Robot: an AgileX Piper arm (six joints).
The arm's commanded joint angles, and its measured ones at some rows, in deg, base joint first. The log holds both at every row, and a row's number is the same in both.
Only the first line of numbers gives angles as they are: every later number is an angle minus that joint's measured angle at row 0.
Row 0, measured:
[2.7, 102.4, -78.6, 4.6, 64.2, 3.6]
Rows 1 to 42, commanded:
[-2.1, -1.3, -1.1, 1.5, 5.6, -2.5]
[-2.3, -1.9, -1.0, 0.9, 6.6, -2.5]
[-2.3, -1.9, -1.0, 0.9, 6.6, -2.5]
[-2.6, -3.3, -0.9, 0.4, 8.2, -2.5]
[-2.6, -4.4, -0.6, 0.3, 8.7, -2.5]
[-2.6, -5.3, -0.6, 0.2, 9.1, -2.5]
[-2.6, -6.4, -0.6, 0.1, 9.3, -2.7]
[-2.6, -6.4, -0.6, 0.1, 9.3, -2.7]
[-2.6, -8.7, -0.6, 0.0, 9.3, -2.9]
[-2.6, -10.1, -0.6, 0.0, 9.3, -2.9]
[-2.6, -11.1, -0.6, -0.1, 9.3, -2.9]
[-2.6, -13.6, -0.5, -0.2, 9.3, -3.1]
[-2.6, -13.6, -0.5, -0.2, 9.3, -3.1]
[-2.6, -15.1, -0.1, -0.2, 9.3, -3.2]
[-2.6, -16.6, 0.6, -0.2, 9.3, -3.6]
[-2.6, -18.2, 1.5, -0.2, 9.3, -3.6]
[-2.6, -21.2, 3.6, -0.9, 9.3, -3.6]
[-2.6, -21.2, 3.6, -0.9, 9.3, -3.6]
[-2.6, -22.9, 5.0, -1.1, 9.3, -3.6]
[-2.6, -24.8, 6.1, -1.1, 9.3, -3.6]
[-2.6, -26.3, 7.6, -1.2, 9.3, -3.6]
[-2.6, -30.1, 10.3, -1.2, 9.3, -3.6]
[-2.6, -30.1, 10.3, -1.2, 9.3, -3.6]
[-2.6, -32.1, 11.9, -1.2, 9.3, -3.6]
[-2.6, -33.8, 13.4, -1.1, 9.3, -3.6]
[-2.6, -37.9, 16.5, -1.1, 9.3, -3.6]
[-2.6, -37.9, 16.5, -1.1, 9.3, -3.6]
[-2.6, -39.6, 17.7, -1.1, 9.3, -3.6]
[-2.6, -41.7, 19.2, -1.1, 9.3, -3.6]
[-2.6, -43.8, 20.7, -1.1, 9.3, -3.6]
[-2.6, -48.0, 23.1, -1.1, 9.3, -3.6]
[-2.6, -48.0, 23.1, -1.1, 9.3, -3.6]
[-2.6, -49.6, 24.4, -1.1, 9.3, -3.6]
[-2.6, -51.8, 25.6, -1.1, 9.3, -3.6]
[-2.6, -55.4, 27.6, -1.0, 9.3, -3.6]
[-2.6, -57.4, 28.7, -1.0, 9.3, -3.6]
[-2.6, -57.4, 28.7, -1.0, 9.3, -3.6]
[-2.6, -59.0, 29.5, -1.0, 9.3, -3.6]
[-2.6, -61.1, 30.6, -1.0, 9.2, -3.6]
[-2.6, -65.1, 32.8, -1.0, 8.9, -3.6]
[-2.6, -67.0, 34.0, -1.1, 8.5, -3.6]
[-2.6, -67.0, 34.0, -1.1, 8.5, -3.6]
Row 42, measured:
[-2.4, -62.4, 31.2, -0.7, 5.7, -3.1]
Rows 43 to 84, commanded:
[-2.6, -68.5, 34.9, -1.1, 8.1, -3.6]
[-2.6, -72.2, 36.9, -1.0, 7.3, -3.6]
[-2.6, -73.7, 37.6, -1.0, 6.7, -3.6]
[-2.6, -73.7, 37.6, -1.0, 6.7, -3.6]
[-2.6, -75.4, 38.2, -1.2, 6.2, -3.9]
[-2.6, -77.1, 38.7, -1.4, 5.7, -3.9]
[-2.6, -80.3, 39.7, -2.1, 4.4, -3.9]
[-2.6, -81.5, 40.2, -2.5, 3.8, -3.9]
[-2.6, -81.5, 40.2, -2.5, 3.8, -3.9]
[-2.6, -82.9, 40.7, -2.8, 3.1, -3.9]
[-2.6, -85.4, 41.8, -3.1, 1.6, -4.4]
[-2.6, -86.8, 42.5, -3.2, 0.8, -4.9]
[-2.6, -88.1, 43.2, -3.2, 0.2, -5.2]
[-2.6, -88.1, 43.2, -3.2, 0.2, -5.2]
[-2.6, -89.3, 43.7, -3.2, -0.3, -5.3]
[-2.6, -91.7, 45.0, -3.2, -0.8, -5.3]
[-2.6, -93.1, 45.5, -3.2, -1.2, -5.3]
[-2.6, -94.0, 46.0, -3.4, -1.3, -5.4]
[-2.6, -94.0, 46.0, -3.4, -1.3, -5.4]
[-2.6, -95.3, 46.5, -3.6, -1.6, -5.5]
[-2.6, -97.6, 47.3, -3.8, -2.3, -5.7]
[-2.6, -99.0, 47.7, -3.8, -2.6, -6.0]
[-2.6, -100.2, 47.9, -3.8, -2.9, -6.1]
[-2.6, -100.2, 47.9, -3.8, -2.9, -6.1]
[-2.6, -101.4, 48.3, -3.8, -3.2, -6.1]
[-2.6, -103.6, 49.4, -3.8, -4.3, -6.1]
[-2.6, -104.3, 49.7, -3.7, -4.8, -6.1]
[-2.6, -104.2, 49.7, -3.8, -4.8, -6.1]
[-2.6, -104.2, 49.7, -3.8, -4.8, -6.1]
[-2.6, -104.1, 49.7, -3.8, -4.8, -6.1]
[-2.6, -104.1, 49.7, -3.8, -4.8, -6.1]
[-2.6, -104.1, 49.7, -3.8, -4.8, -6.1]
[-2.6, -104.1, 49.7, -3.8, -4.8, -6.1]
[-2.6, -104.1, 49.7, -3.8, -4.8, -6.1]
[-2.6, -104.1, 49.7, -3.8, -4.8, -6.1]
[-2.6, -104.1, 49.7, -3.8, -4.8, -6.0]
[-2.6, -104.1, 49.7, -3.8, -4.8, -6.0]
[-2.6, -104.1, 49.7, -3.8, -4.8, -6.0]
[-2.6, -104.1, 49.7, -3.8, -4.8, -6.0]
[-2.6, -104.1, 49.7, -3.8, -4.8, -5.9]
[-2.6, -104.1, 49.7, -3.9, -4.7, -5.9]
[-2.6, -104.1, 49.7, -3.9, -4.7, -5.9]
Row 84, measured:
[-2.4, -102.6, 49.6, -3.3, -4.4, -5.3]
